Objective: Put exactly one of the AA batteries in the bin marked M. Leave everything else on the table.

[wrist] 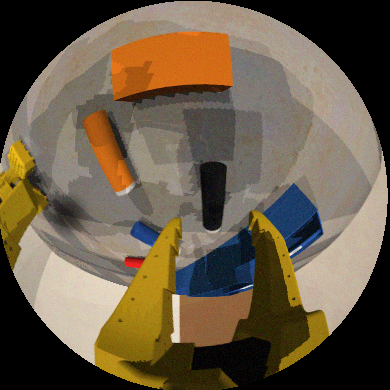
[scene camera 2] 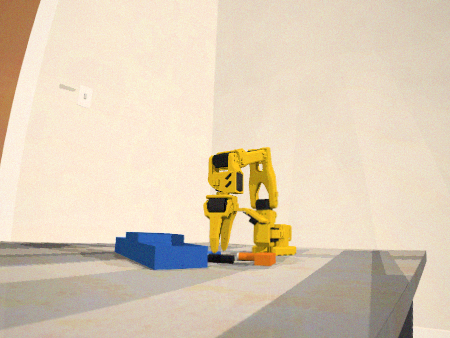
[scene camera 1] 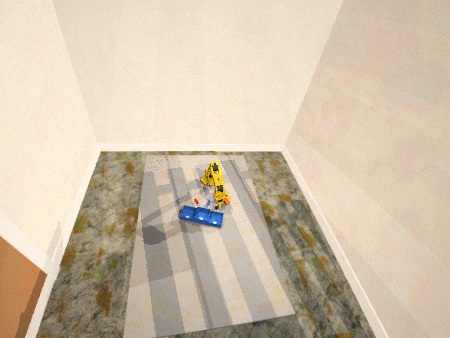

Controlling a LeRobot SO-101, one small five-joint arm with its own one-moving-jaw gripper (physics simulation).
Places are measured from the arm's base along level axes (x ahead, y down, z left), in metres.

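Pixels of known places: hand, its tool point: (wrist: 180, 225) (scene camera 2: 223, 248) (scene camera 1: 215, 203); arm's base, origin of its link: (wrist: 33, 178) (scene camera 1: 208, 182).
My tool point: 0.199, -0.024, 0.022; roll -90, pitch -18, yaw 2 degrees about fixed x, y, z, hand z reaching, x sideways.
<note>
For each thing: its middle in the pictures, then the offset to it from my tool point, as dx, dy, dz.
- blue bin tray, middle of its body: (wrist: 229, 275) (scene camera 2: 153, 245) (scene camera 1: 202, 215) +0.085, +0.001, -0.095
- black cylinder, middle of its body: (wrist: 212, 202) (scene camera 2: 219, 258) +0.018, +0.017, +0.007
- blue cylinder, middle of its body: (wrist: 157, 240) (scene camera 1: 207, 203) -0.012, +0.017, -0.049
- red cylinder, middle of its body: (wrist: 141, 262) (scene camera 1: 196, 201) -0.030, +0.017, -0.118
- orange cylinder, middle of its body: (wrist: 108, 154) (scene camera 2: 249, 256) -0.048, +0.017, +0.024
- orange block, middle of its body: (wrist: 167, 64) (scene camera 2: 265, 258) (scene camera 1: 226, 201) -0.025, +0.015, +0.074
The blue bin tray (scene camera 1: 200, 223) (scene camera 2: 177, 258) (wrist: 295, 200) has three compartments with small white labels; their letters are unreadable. A black cylinder (scene camera 2: 221, 258) (wrist: 213, 192) with a pale end lies on the table beside the tray. My gripper (scene camera 2: 219, 249) (wrist: 216, 218) is partly open, pointing down with its tips low; nothing is held. The black cylinder shows between and past the tips in the wrist view. A blue cylinder (scene camera 1: 208, 203) (wrist: 144, 233) lies partly behind the left jaw in the wrist view. A red cylinder (scene camera 1: 196, 201) (wrist: 133, 262) lies farther along. Which are AA batteries is unclear.
An orange cylinder (scene camera 2: 245, 256) (wrist: 107, 152) with a pale end lies near an orange block (scene camera 1: 227, 202) (scene camera 2: 265, 259) (wrist: 172, 65). The arm's base (scene camera 2: 274, 250) stands behind them. The table edge (scene camera 2: 417, 275) shows at the right of scene camera 2.
</note>
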